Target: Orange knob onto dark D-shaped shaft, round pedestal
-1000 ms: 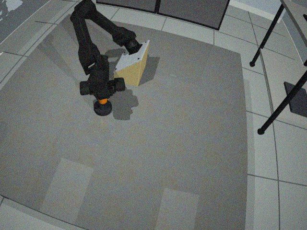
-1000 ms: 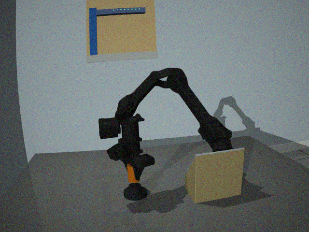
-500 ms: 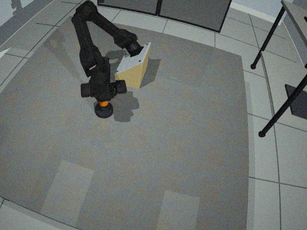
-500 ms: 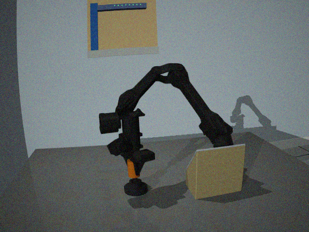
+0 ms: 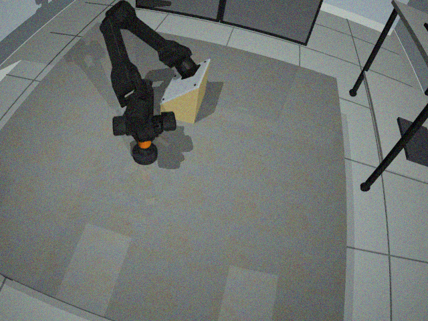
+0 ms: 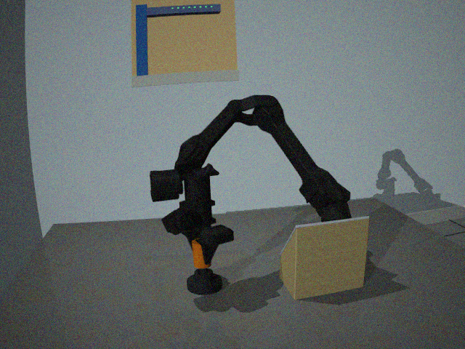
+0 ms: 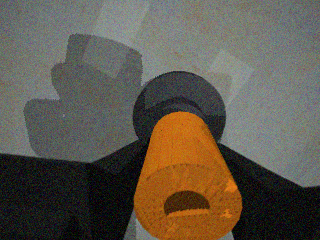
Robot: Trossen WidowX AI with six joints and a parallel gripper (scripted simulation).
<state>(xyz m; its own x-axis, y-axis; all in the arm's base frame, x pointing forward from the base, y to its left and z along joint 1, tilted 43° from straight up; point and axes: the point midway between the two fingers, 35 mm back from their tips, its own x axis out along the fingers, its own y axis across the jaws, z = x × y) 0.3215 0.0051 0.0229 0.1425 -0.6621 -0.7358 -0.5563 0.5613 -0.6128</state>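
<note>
My gripper tip is 20 mm below the orange knob. Also, from my gripper tip: dark round pedestal: 40 mm below.
</note>
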